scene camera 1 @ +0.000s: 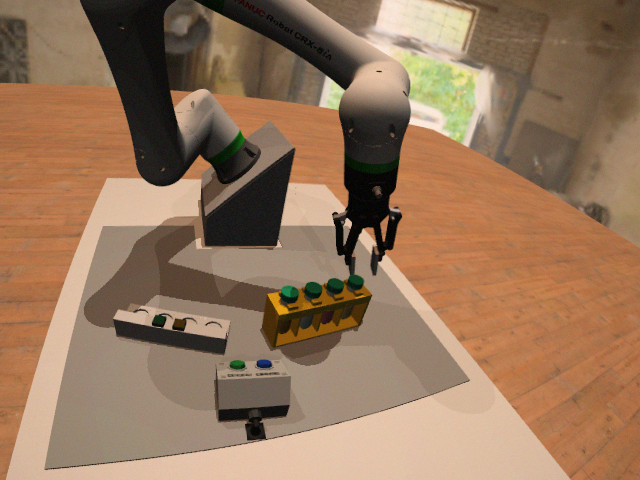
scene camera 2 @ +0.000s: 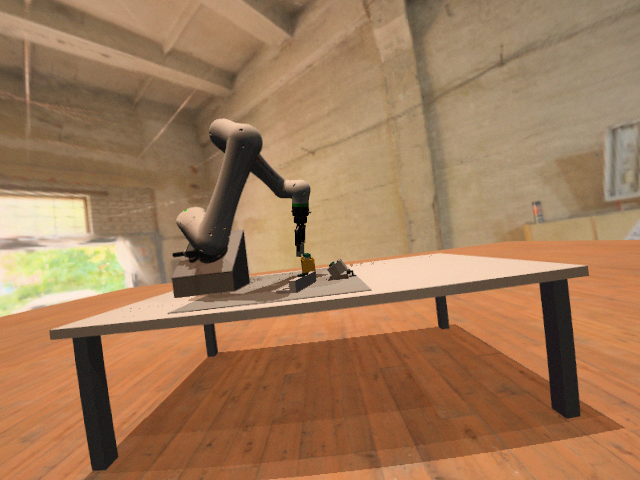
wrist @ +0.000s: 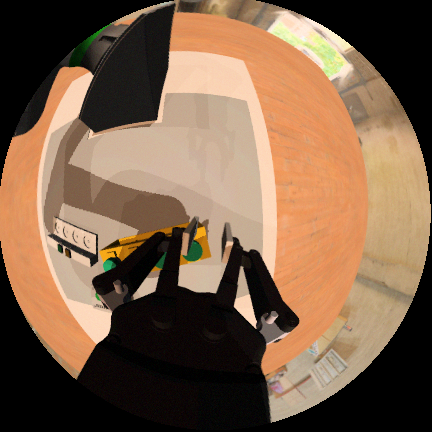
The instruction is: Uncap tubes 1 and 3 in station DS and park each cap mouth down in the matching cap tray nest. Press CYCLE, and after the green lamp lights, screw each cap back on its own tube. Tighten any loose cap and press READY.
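Frame: origin at the arm's base, x back, y right, z up, level; metres.
Seen in the pictures: gripper, between the fingertips: (scene camera 1: 362, 271) (scene camera 2: 300, 255) (wrist: 210, 227); arm's base, origin of its link: (scene camera 1: 240, 165).
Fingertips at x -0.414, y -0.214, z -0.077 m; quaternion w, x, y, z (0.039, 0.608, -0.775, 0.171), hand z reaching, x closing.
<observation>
Pixels of each thing's top centre, then the offset from my fingertips to it. Level surfaces: height alone.
- yellow rack, centre of its top: (wrist: 148, 257) (scene camera 1: 323, 292) (scene camera 2: 306, 257) dx -0.044, dy +0.112, dz -0.010 m
- rightmost cap, centre of its top: (wrist: 191, 251) (scene camera 1: 356, 279) dx -0.034, dy +0.035, dz +0.008 m
- leftmost cap, centre of its top: (scene camera 1: 290, 291) (wrist: 110, 268) dx -0.055, dy +0.189, dz +0.008 m
- white cap tray, centre of its top: (scene camera 1: 173, 311) (wrist: 61, 241) (scene camera 2: 296, 274) dx -0.019, dy +0.407, dz -0.060 m
- amber lamp, centre of its top: (scene camera 1: 179, 323) (wrist: 66, 253) dx -0.051, dy +0.397, dz -0.060 m
- grey button box, centre of its top: (scene camera 1: 253, 369) (wrist: 105, 307) (scene camera 2: 336, 259) dx -0.194, dy +0.288, dz -0.029 m
- green button, centre of its top: (scene camera 1: 237, 362) dx -0.170, dy +0.309, dz -0.038 m
- blue button, centre of its top: (scene camera 1: 264, 361) dx -0.174, dy +0.264, dz -0.038 m
- grey mat, height of its surface: dz -0.113 m
The yellow rack (scene camera 1: 316, 311) (scene camera 2: 308, 265) (wrist: 202, 231) stands upright, holding several tubes with green caps. The rightmost cap (scene camera 1: 355, 282) (wrist: 193, 251) and leftmost cap (scene camera 1: 289, 294) (wrist: 111, 264) are seated; tube numbers are not readable. My gripper (scene camera 1: 363, 262) (scene camera 2: 299, 253) (wrist: 210, 227) points down, partly open and empty, above the rack's right end; its fingertips are slightly higher than the rightmost cap. The white cap tray (scene camera 1: 170, 336) (scene camera 2: 302, 282) (wrist: 81, 231) shows no caps in its nests. Its green lamp (scene camera 1: 159, 320) (wrist: 60, 248) and amber lamp (scene camera 1: 179, 324) (wrist: 68, 253) look dark.
A grey button box (scene camera 1: 253, 391) (scene camera 2: 338, 269) with a green button (scene camera 1: 237, 364) and a blue button (scene camera 1: 264, 363) stands in front of the rack and tray. The arm's wedge base (scene camera 1: 248, 206) (scene camera 2: 206, 281) (wrist: 130, 75) stands behind them on the grey mat (scene camera 1: 129, 408).
</observation>
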